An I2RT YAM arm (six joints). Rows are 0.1 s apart.
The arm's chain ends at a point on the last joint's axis. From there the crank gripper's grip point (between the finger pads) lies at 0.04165 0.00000 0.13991 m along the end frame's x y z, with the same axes.
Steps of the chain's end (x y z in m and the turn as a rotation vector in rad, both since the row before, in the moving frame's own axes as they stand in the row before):
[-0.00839, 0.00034, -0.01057, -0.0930, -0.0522, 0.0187]
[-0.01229, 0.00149, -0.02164, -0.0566, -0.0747, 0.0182]
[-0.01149, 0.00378, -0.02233, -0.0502, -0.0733, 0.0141]
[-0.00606, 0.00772, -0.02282, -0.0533, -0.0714, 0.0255]
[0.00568, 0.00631, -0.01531, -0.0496, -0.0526, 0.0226]
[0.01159, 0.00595, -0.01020, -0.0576, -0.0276, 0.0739]
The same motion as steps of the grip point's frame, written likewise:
[-0.01586, 0.01414, -0.00923, -0.0930, -0.0522, 0.0187]
[-0.02292, 0.01015, -0.01917, -0.0566, -0.0747, 0.0182]
[-0.02190, 0.01138, -0.01985, -0.0502, -0.0733, 0.0141]
[-0.01625, 0.01618, -0.02043, -0.0533, -0.0714, 0.0255]
[-0.00182, 0.01415, -0.01351, -0.0496, -0.0526, 0.0226]
[0.00731, 0.01696, -0.00943, -0.0576, -0.0276, 0.0739]

